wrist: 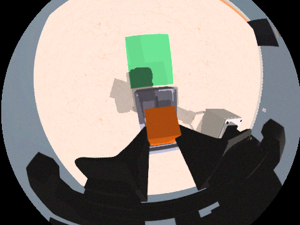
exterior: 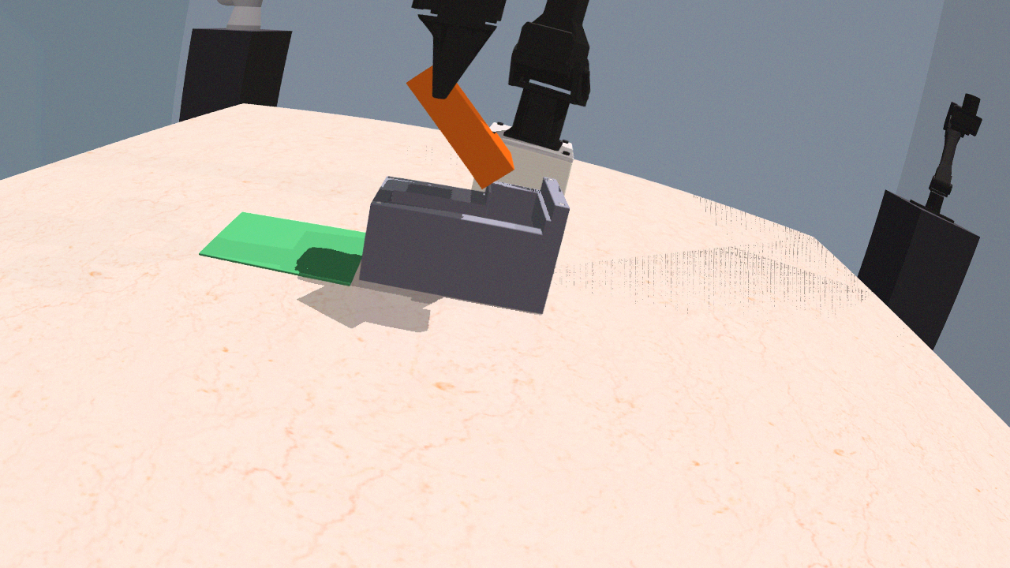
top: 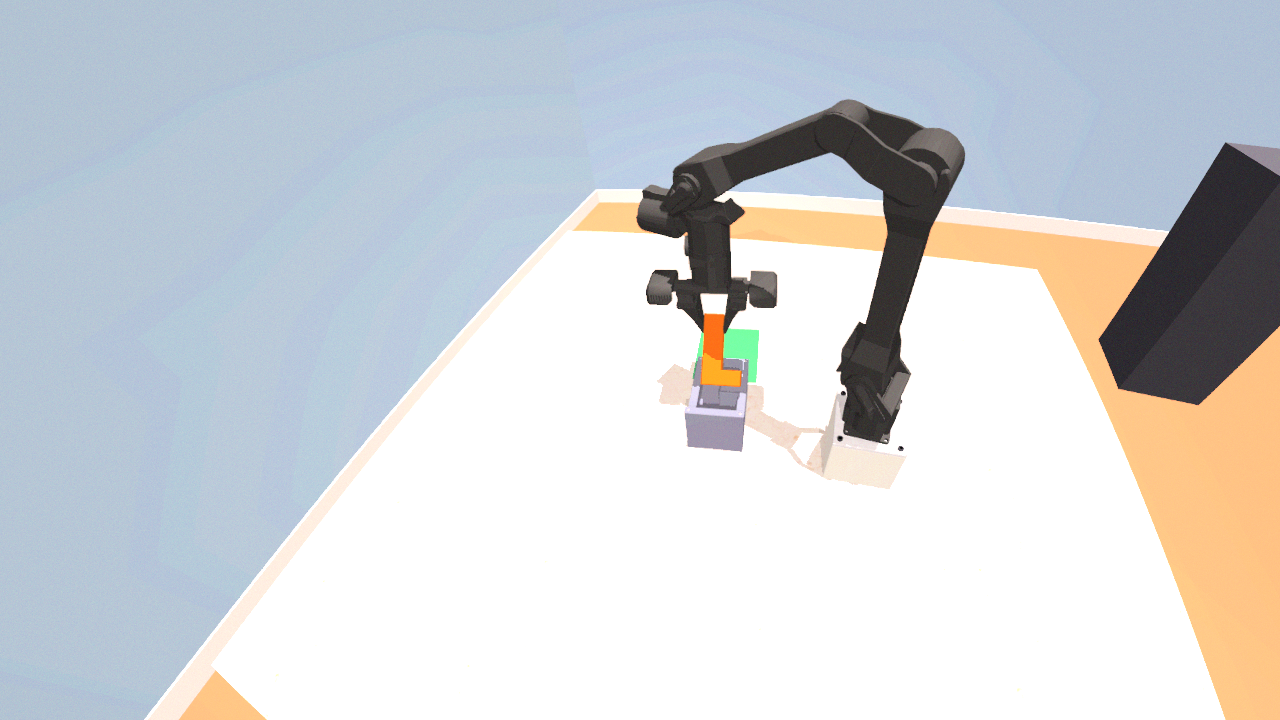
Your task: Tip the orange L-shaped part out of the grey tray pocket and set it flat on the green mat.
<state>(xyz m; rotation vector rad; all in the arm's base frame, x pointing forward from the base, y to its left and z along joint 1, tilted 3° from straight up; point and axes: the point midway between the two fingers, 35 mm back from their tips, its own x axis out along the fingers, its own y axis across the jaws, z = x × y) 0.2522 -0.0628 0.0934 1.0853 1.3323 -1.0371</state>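
Now: gripper tip 10 mm short of the green mat, 110 mm to the left of it and 170 mm above it. The rest, counted from my gripper tip: orange L-shaped part (20 mm behind, 30 mm to the left, 30 mm below).
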